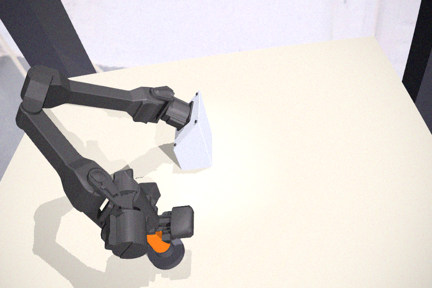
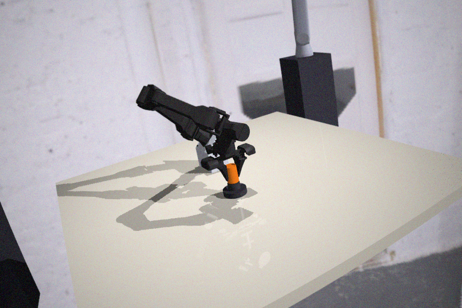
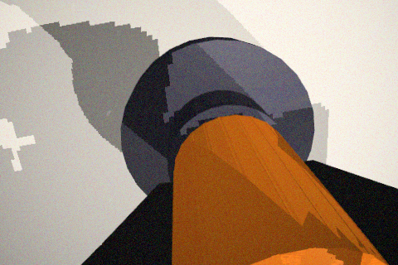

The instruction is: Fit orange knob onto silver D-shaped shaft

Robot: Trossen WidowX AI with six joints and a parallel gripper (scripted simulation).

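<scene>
Now: the dark round pedestal 3 cm below my gripper tip. Also, from my gripper tip: orange knob 3 cm above.
</scene>
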